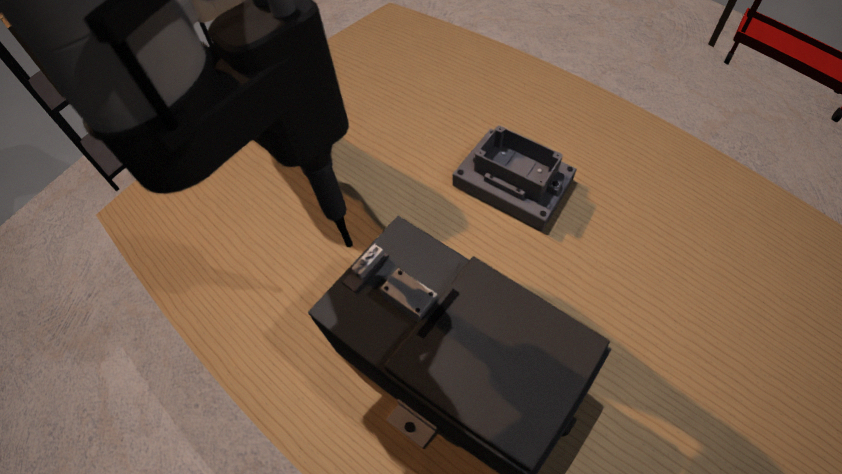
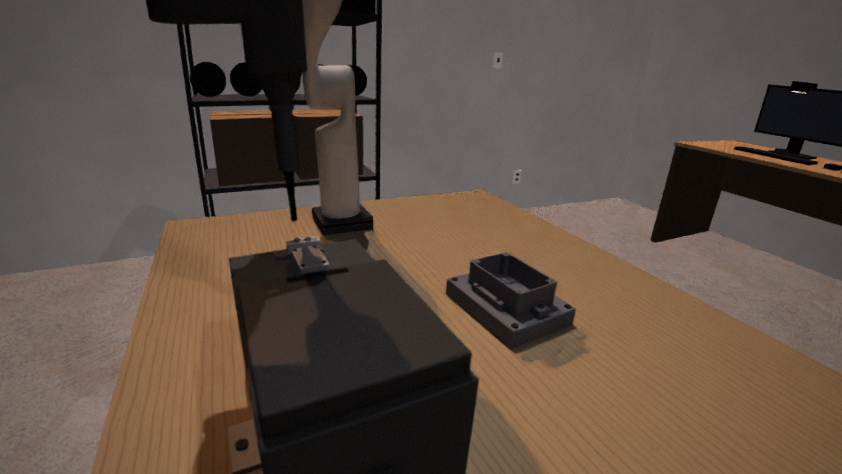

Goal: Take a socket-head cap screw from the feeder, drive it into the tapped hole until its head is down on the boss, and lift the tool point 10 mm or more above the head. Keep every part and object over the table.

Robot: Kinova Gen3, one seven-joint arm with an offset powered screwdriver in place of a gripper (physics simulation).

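The black screw feeder (image 1: 500, 353) (image 2: 347, 317) stands on the wooden table (image 1: 677, 194) (image 2: 677, 329). At its far end are a small bright metal block (image 1: 369, 260) and a plate with dark corner screws (image 1: 409, 292) (image 2: 309, 257). The driver (image 1: 348, 245) (image 2: 293, 219) points down with its thin bit above the feeder's far end, near the metal block and clear of it. Its tip looks bare; no screw shows on it. A grey housing on a base plate (image 1: 494, 191) (image 2: 509, 326) sits beside the feeder. A small boss (image 1: 555, 185) (image 2: 540, 309) stands at its side; its hole is too small to read.
A small metal tab with a dark hole (image 1: 421, 432) (image 2: 235, 456) sticks out low at the feeder's side. The arm's base (image 2: 342, 219) stands at the table's far edge. Behind are a shelf rack (image 2: 378, 147) and a desk with a monitor (image 2: 801, 114). A red cart (image 1: 792, 50) stands beyond the table.
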